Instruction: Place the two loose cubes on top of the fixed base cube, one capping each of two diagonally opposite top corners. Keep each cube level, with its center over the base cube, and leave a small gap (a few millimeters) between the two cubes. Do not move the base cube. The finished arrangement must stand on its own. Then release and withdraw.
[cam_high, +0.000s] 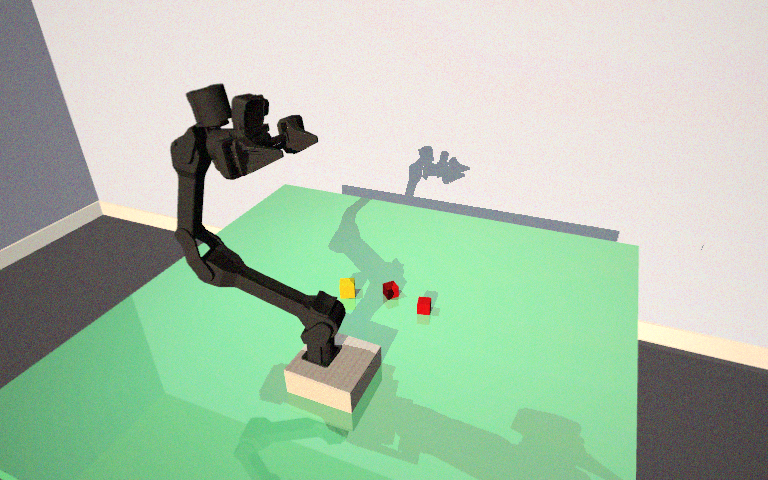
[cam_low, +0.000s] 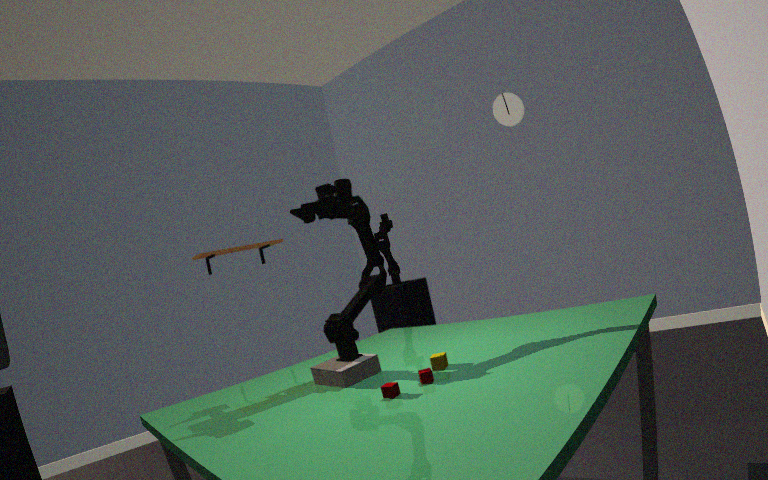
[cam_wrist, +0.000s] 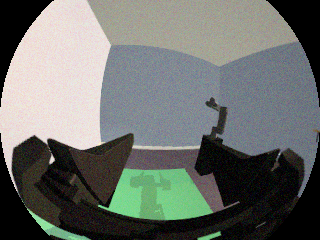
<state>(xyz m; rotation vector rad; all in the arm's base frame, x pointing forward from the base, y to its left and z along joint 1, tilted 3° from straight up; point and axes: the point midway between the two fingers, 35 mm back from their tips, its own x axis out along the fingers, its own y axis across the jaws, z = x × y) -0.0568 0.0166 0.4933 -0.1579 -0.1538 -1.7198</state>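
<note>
The yellow base cube is 330 mm ahead of my gripper tip, 120 mm to the left of it and 540 mm below it.
</note>
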